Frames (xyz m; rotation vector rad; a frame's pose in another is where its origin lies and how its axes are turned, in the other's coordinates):
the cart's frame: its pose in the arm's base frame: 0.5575 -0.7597 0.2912 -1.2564 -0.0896 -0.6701
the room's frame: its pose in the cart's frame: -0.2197 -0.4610 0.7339 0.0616 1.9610 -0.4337
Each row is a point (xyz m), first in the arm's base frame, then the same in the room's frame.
Working: the arm's base frame: its pose in the room's frame: 0.4805 0.4232 -0.6478 0.0731 -1.2351 1.9651

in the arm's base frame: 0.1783 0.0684 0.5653
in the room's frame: 0.1205 0.0732 -0.3255
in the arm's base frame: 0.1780 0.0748 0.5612
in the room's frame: 0.1180 0.0749 -0.3325
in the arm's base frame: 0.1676 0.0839 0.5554
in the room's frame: 0.1212 0.0714 -0.3467
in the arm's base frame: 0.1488 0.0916 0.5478
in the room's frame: 0.1316 0.0646 -0.3645
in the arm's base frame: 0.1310 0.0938 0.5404
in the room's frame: 0.1449 0.0594 -0.3777
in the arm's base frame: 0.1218 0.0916 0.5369
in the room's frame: 0.1537 0.0572 -0.3819
